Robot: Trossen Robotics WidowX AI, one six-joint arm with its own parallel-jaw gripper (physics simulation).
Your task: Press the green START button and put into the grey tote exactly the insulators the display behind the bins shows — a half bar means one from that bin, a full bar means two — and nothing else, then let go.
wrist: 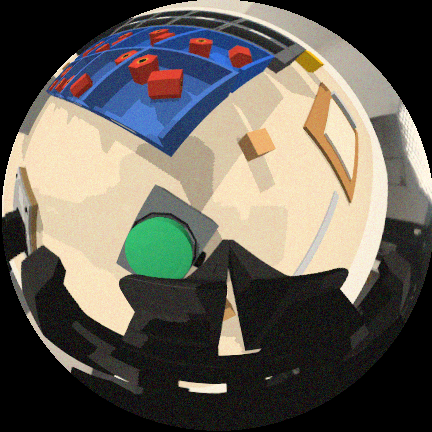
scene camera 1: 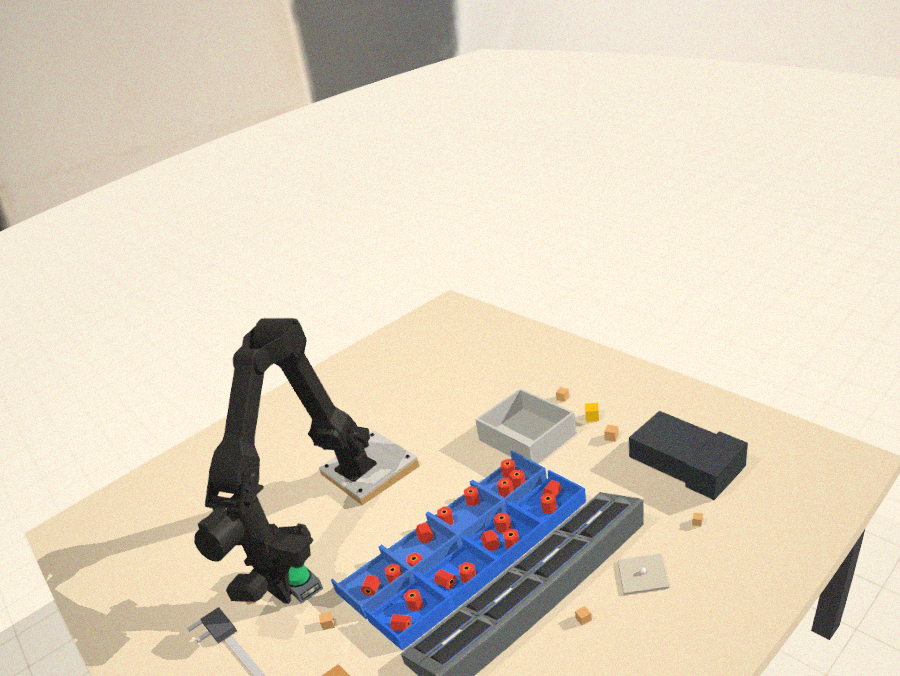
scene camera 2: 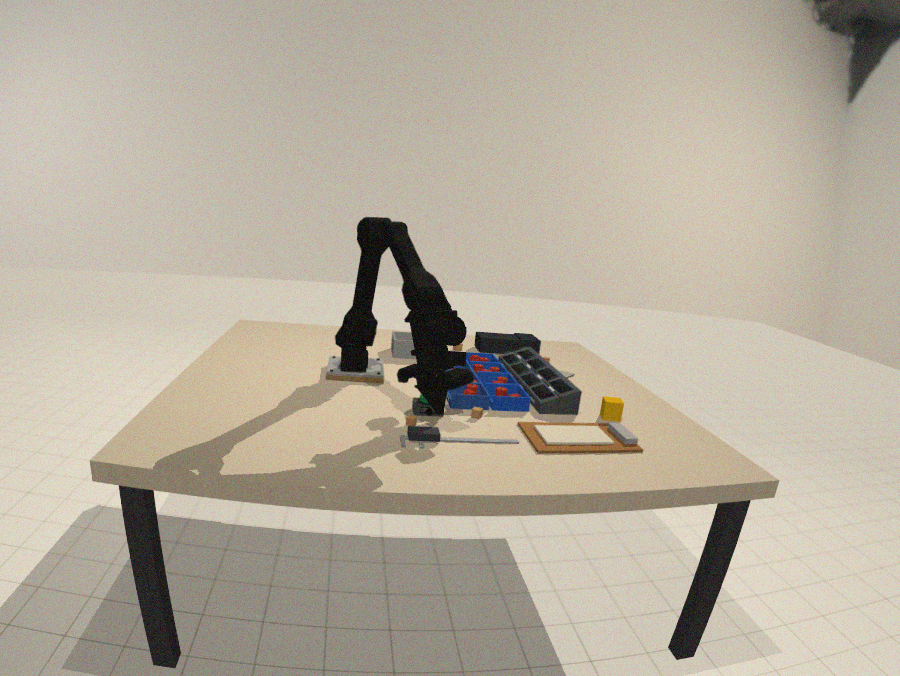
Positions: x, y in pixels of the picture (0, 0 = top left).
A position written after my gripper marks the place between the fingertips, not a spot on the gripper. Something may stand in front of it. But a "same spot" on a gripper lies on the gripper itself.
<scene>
My gripper shows in the wrist view, in scene camera 1 and in scene camera 2 (440, 414). One and the same spot on a dark display bar: (wrist: 285, 57) is (scene camera 2: 546, 400). The same spot on my gripper: (wrist: 178, 320) is (scene camera 1: 283, 564).
</scene>
